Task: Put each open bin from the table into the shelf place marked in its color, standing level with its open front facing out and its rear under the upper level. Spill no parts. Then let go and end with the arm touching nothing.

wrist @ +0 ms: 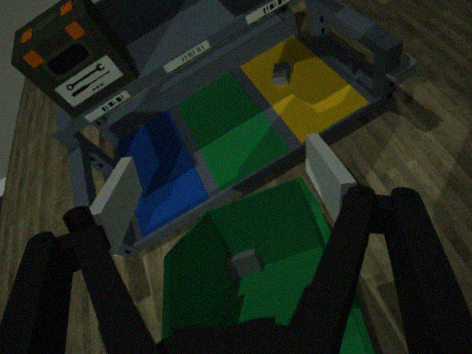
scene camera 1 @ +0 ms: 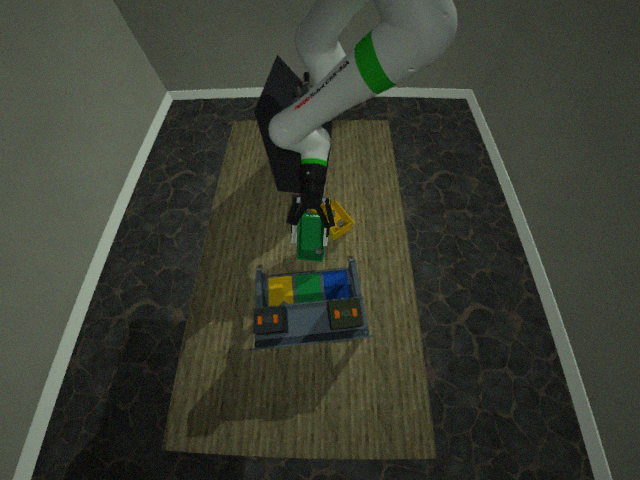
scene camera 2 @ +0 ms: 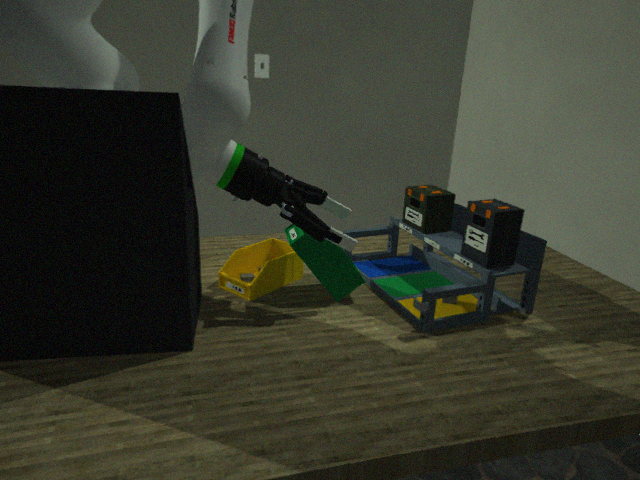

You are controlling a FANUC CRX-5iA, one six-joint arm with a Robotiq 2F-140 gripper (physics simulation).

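Pixels of known places: gripper, fingertip midpoint: (wrist: 221,163) (scene camera 1: 309,244) (scene camera 2: 350,229); arm's base, link origin: (scene camera 2: 88,170).
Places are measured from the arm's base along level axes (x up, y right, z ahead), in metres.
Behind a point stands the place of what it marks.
Note:
My gripper (scene camera 1: 309,236) @(x -0.142, y -0.003, z 0.495 m) (scene camera 2: 343,224) @(x -0.142, y -0.003, z 0.495 m) (wrist: 221,163) @(x -0.142, y -0.003, z 0.495 m) is open. The green bin (scene camera 1: 311,232) @(x -0.218, y -0.010, z 0.410 m) (scene camera 2: 328,263) @(x -0.198, y 0.038, z 0.433 m) (wrist: 280,280) @(x -0.249, y -0.010, z 0.435 m) is steeply tilted below and between the fingers, its labelled end up and its other end low, near the shelf. A grey part (wrist: 246,264) @(x -0.266, y -0.035, z 0.467 m) is in it. The yellow bin (scene camera 1: 338,233) @(x -0.243, y -0.122, z 0.407 m) (scene camera 2: 281,273) @(x -0.255, y -0.059, z 0.358 m) stands upright behind it, with grey parts inside. The shelf (scene camera 1: 309,320) @(x -0.188, y 0.003, z 0.755 m) (scene camera 2: 427,310) @(x -0.238, y 0.208, z 0.571 m) (wrist: 385,55) @(x -0.211, y 0.183, z 0.574 m) has a yellow place (scene camera 1: 280,290) @(x -0.283, y 0.121, z 0.629 m) (wrist: 325,90) @(x -0.283, y 0.141, z 0.631 m), a green place (scene camera 1: 309,287) @(x -0.283, y 0.006, z 0.621 m) (wrist: 245,150) @(x -0.283, y 0.014, z 0.605 m) and a blue place (scene camera 1: 337,284) @(x -0.283, y -0.107, z 0.613 m) (wrist: 187,190) @(x -0.283, y -0.074, z 0.592 m). A small grey part (wrist: 281,73) @(x -0.269, y 0.104, z 0.682 m) shows over the yellow place.
A dark green box (scene camera 1: 345,314) @(x -0.091, y -0.111, z 0.750 m) (scene camera 2: 429,209) @(x -0.126, y -0.062, z 0.719 m) (wrist: 75,60) @(x -0.128, y -0.104, z 0.707 m) and a dark grey box (scene camera 1: 270,320) @(x -0.066, y 0.110, z 0.762 m) (scene camera 2: 494,235) @(x -0.116, y 0.162, z 0.732 m) stand on the shelf's upper level. A large black block (scene camera 1: 281,113) (scene camera 2: 93,222) @(x -0.054, y 0.129, z 0.011 m) stands near the arm's base. Low side rails bound the marked places.

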